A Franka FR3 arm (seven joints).
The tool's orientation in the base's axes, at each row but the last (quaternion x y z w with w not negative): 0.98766 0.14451 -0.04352 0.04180; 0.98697 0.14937 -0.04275 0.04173; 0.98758 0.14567 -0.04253 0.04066; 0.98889 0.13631 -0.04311 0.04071; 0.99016 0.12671 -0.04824 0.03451; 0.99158 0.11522 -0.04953 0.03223; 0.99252 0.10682 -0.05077 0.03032; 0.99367 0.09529 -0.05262 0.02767; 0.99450 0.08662 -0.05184 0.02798; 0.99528 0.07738 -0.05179 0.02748
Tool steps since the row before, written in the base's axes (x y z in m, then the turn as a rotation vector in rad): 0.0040 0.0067 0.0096 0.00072 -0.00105 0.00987; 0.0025 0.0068 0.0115 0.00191 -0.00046 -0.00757; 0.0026 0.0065 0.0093 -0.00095 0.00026 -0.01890; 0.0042 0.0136 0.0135 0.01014 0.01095 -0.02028; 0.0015 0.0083 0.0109 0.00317 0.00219 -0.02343; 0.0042 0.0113 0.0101 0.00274 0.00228 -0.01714; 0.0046 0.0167 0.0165 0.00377 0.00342 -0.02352; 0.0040 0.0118 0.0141 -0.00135 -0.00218 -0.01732; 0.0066 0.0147 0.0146 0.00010 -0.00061 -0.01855; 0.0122 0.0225 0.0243 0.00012 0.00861 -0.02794
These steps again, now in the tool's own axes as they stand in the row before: 0.0048 -0.0046 -0.0105 -0.00058 0.00190 -0.00975; 0.0032 -0.0049 -0.0122 0.00242 0.00048 0.00742; 0.0034 -0.0048 -0.0100 0.00098 -0.00181 0.01881; 0.0063 -0.0110 -0.0150 0.01459 -0.00913 0.01838; 0.0024 -0.0070 -0.0116 0.00604 -0.00262 0.02281; 0.0055 -0.0095 -0.0113 0.00498 -0.00248 0.01660; 0.0062 -0.0145 -0.0180 0.00690 -0.00369 0.02276; 0.0046 -0.0102 -0.0152 0.00018 0.00110 0.01747; 0.0074 -0.0126 -0.0161 0.00200 -0.00025 0.01845; 0.0128 -0.0191 -0.0267 0.00442 -0.00978 0.02720
